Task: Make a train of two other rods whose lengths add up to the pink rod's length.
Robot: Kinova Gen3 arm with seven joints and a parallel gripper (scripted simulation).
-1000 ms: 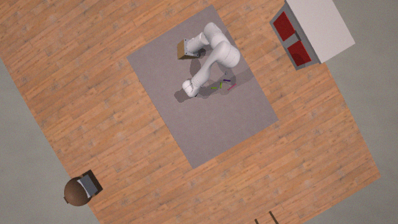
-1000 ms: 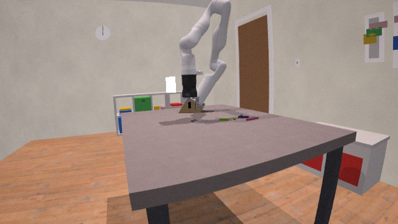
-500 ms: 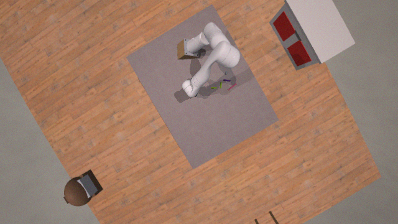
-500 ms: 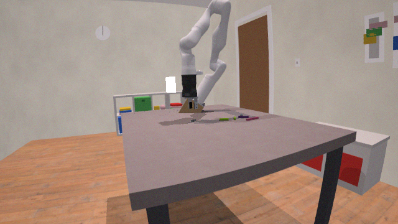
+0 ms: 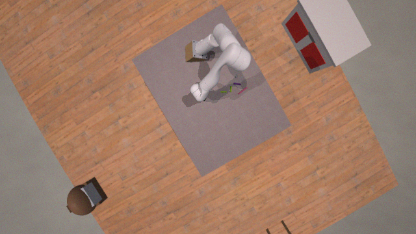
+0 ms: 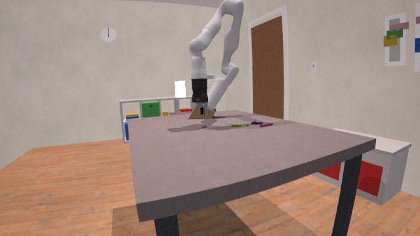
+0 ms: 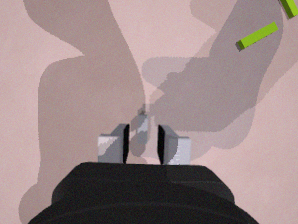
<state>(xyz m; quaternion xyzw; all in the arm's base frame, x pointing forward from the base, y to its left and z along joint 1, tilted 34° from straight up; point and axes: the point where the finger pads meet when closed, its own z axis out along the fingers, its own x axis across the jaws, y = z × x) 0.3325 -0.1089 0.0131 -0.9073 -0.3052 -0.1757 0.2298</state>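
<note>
Now: the dark grey rod 80 mm below my hand. Also, from my hand: pink rod (320 mm to the left, 80 mm below, 70 mm ahead); then purple rod (290 mm to the left, 80 mm below).
</note>
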